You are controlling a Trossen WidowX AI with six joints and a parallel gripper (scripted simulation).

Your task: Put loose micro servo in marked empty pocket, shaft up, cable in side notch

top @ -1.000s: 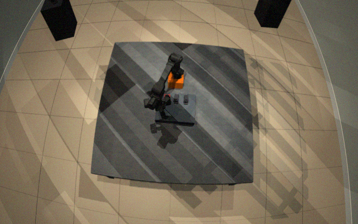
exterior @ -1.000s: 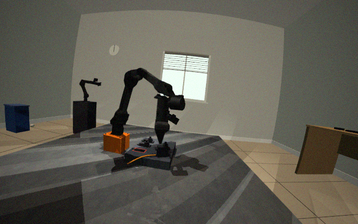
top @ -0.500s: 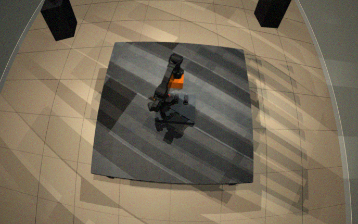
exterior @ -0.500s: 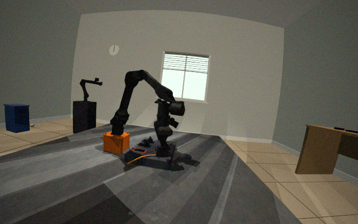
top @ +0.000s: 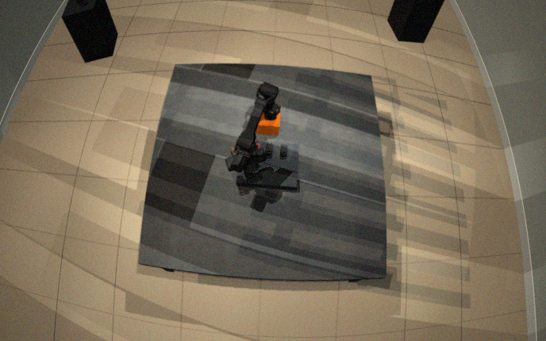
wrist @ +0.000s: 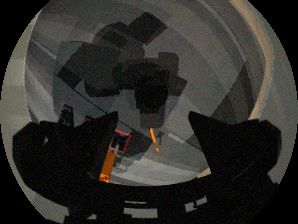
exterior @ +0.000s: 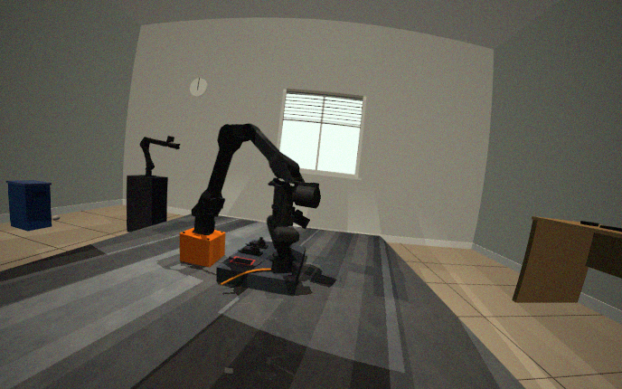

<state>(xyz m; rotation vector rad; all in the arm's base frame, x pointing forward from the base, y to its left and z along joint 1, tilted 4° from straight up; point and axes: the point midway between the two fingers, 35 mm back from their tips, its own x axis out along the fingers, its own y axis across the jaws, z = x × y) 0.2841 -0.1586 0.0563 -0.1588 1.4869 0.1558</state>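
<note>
Now: gripper tip 11 cm to the right of the dark grey deck, 8 cm above it and 1 cm short of it.
</note>
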